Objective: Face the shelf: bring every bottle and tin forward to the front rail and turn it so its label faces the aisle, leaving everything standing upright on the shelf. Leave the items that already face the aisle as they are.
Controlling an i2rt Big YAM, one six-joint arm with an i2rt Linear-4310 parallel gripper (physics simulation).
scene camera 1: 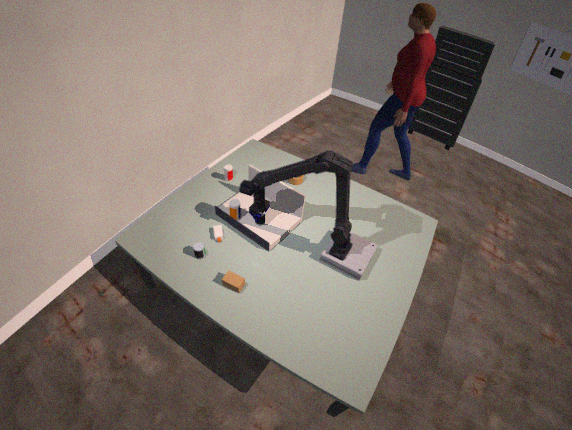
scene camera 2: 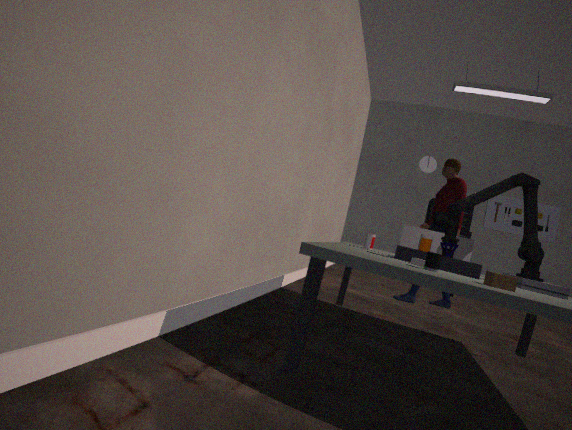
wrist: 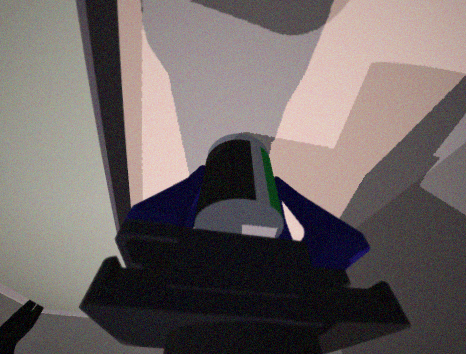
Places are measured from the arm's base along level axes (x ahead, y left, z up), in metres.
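Where they show: gripper, between the fingertips: [scene camera 1: 259, 218] [wrist: 238, 177]; arm's base, origin of its link: [scene camera 1: 340, 249] [scene camera 2: 528, 279].
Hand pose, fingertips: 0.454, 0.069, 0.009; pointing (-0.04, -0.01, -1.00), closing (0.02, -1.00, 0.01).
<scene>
Each offset is from my fingertips to the top centre of the thing, as dx, dy, dz. Level surfaces: height alone.
My gripper [scene camera 1: 259, 217] [scene camera 2: 449, 246] [wrist: 238, 177] is low over the shelf, its blue fingers against both sides of a grey tin @[-0.003, +0.000, +0.045] [wrist: 227, 172] with a black label and a green strip. The tin looks upright; the fingers mostly hide it in the scene views. An orange bottle @[+0.127, +0.052, +0.084] [scene camera 1: 234, 210] [scene camera 2: 425, 243] with a pale top and a dark blue strip on its right stands upright near the front rail. The shelf has a pale floor @[dz -0.025] [scene camera 1: 287, 220] and a dark front rail @[+0.060, +0.092, +0.004] [scene camera 1: 250, 235] [scene camera 2: 465, 268] [wrist: 107, 100]. The rail is left of the tin in the wrist view.
On the table @[dz -0.062] [scene camera 1: 310, 320] stand a white-and-red container @[+0.409, -0.223, +0.033] [scene camera 1: 229, 173] [scene camera 2: 371, 242], a black-and-grey tin @[+0.129, +0.344, +0.007] [scene camera 1: 199, 251], a white box with orange @[+0.138, +0.187, -0.035] [scene camera 1: 218, 232] and a tan block @[-0.119, +0.379, -0.013] [scene camera 1: 233, 281] [scene camera 2: 500, 281]. A round orange thing @[+0.049, -0.471, -0.013] [scene camera 1: 296, 180] is behind the shelf. A person [scene camera 1: 412, 75] is beyond the table.
</scene>
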